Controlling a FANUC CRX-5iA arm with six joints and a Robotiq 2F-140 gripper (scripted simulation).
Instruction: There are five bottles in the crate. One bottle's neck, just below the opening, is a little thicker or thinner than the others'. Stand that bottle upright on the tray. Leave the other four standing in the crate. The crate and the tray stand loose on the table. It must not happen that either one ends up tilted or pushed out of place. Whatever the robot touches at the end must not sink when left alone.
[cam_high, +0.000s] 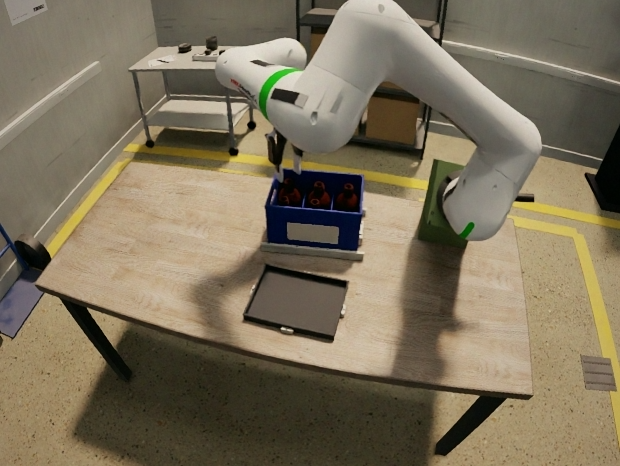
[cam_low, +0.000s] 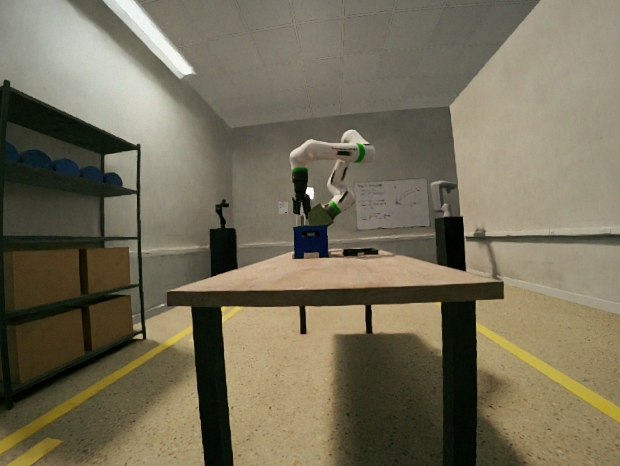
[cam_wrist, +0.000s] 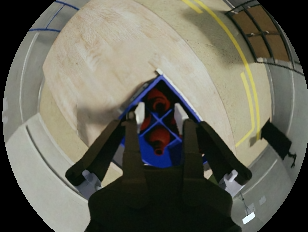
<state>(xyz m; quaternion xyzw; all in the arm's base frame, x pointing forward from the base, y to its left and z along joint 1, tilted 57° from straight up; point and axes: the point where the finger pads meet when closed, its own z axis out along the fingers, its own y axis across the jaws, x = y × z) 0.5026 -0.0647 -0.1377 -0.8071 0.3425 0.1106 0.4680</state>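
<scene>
The bottle is 90 mm behind my hand and 130 mm below it. Round my hand: dark tray 90 mm behind, 320 mm to the left, 200 mm below; then blue crate 90 mm behind, 40 mm to the left, 130 mm below.
</scene>
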